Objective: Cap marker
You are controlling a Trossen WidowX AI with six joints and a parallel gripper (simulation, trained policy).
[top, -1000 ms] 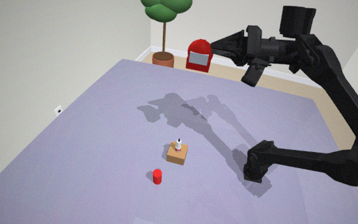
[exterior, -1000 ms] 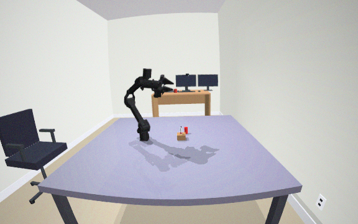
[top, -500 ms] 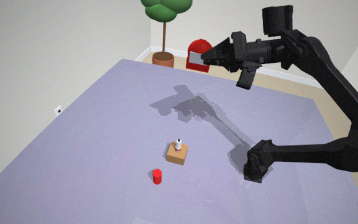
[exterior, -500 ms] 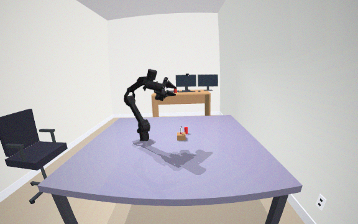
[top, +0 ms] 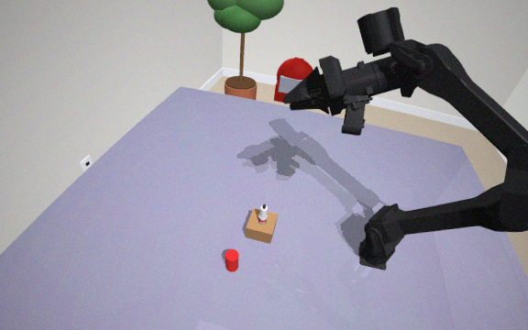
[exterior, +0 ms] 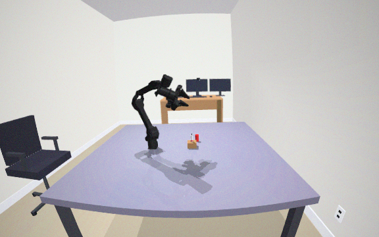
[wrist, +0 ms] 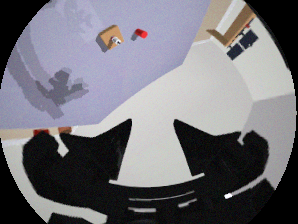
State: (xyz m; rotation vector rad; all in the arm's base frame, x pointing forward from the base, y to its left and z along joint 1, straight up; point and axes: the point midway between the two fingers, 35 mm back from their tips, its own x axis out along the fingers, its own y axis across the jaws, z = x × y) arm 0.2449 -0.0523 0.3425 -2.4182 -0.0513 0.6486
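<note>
Now: the red cap 5 cm ahead of my gripper tip, 16 cm to the left of it and 30 cm below it. The rest, counted from my gripper tip: tan holder block 1 cm ahead, 5 cm to the left, 31 cm below; white marker 1 cm ahead, 5 cm to the left, 25 cm below.
</note>
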